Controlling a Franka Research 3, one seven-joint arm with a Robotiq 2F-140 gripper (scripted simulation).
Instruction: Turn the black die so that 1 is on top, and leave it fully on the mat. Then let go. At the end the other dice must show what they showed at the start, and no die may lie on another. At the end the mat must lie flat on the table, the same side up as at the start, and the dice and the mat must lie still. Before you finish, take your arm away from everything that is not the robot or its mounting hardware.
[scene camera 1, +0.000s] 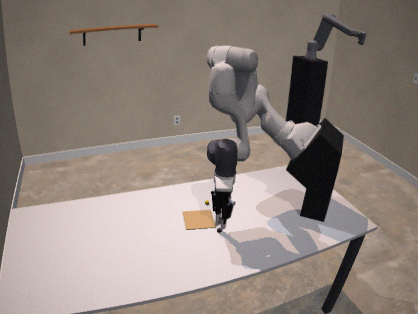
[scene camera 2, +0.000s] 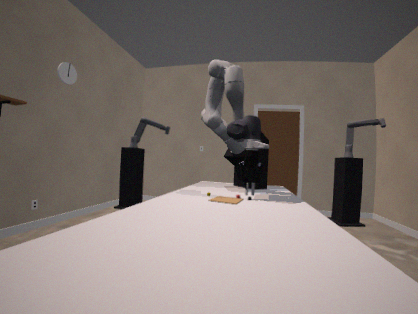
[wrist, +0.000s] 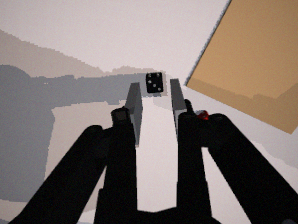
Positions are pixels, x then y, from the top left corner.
Labels:
My gripper (wrist: 156, 94): 22 cm from the lens. A mat (wrist: 242, 65): 25 cm from the lens.

